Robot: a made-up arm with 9 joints. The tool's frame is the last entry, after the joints. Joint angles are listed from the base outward.
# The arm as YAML. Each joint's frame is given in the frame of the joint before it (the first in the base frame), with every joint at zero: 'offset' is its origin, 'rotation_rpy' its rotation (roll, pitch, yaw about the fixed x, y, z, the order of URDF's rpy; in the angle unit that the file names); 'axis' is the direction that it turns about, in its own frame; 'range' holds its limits. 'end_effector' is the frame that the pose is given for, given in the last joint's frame.
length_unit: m
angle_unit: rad
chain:
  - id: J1
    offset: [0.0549, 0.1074, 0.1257]
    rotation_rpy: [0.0, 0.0, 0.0]
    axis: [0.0, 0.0, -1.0]
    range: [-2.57, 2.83]
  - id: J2
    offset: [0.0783, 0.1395, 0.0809]
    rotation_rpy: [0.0, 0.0, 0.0]
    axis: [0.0, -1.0, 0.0]
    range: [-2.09, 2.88]
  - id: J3
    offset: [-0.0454, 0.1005, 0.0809]
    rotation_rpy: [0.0, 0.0, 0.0]
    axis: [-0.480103, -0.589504, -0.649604]
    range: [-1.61, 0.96]
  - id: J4
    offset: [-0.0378, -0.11, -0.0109]
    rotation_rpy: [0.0, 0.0, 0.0]
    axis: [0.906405, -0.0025, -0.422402]
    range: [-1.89, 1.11]
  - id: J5
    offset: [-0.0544, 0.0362, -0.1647]
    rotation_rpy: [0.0, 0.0, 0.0]
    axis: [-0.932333, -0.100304, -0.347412]
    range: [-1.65, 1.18]
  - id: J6
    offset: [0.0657, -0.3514, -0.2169]
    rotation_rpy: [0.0, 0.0, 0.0]
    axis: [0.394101, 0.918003, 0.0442]
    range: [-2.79, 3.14]
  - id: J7
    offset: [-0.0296, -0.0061, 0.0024]
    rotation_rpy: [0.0, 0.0, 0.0]
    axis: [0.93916, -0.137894, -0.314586]
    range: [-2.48, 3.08]
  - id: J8
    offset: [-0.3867, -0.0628, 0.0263]
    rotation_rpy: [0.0, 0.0, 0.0]
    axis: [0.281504, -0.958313, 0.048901]
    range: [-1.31, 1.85]
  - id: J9
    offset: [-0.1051, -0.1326, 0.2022]
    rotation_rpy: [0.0, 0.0, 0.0]
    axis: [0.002, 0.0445, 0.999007]
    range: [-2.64, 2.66]
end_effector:
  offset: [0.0, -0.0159, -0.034]
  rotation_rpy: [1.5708, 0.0, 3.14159]
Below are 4 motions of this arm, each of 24 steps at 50 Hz.
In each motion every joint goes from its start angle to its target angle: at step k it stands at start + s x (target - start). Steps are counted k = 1, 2, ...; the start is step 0. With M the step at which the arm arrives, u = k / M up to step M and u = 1 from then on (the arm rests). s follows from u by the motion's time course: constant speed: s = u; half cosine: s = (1 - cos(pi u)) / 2; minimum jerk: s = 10 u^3 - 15 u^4 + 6 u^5.
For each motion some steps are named. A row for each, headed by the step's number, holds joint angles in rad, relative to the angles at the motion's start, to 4 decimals.
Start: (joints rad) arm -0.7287 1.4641 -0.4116 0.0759 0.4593 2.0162 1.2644 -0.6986 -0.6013
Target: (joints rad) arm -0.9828 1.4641 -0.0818 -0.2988 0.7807 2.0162 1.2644 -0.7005 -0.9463
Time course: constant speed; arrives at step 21
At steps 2, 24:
2: -0.0242 0.0000 0.0314 -0.0357 0.0306 0.0000 0.0000 -0.0002 -0.0329
24: -0.2541 0.0000 0.3298 -0.3747 0.3214 0.0000 0.0000 -0.0019 -0.3450

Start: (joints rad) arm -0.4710 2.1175 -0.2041 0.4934 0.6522 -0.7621 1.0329 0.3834 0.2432
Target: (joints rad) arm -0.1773 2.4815 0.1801 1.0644 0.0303 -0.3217 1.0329 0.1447 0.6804
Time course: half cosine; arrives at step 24
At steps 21, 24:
21: 0.2825 0.3501 0.3696 0.5493 -0.5982 0.4236 0.0000 -0.2296 0.4206
24: 0.2937 0.3640 0.3842 0.5710 -0.6219 0.4404 0.0000 -0.2387 0.4372

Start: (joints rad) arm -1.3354 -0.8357 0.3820 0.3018 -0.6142 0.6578 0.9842 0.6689 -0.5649
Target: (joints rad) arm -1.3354 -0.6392 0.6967 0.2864 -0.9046 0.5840 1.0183 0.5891 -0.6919
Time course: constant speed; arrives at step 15
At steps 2, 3, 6, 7, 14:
2: 0.0000 0.0262 0.0420 -0.0021 -0.0387 -0.0098 0.0045 -0.0106 -0.0169
3: 0.0000 0.0393 0.0629 -0.0031 -0.0581 -0.0148 0.0068 -0.0160 -0.0254
6: 0.0000 0.0786 0.1259 -0.0062 -0.1162 -0.0295 0.0136 -0.0319 -0.0508
7: 0.0000 0.0917 0.1469 -0.0072 -0.1355 -0.0344 0.0159 -0.0372 -0.0593
14: 0.0000 0.1834 0.2937 -0.0144 -0.2710 -0.0689 0.0318 -0.0745 -0.1185

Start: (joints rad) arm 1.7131 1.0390 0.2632 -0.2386 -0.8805 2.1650 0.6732 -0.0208 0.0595
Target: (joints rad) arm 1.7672 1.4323 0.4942 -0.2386 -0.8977 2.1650 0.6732 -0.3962 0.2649
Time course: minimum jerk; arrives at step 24
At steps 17, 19, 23, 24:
17: 0.0459 0.3334 0.1958 0.0000 -0.0146 0.0000 0.0000 -0.3183 0.1741
19: 0.0506 0.3679 0.2161 0.0000 -0.0161 0.0000 0.0000 -0.3512 0.1921
23: 0.0541 0.3930 0.2308 0.0000 -0.0172 0.0000 0.0000 -0.3751 0.2053
24: 0.0541 0.3933 0.2310 0.0000 -0.0172 0.0000 0.0000 -0.3754 0.2054

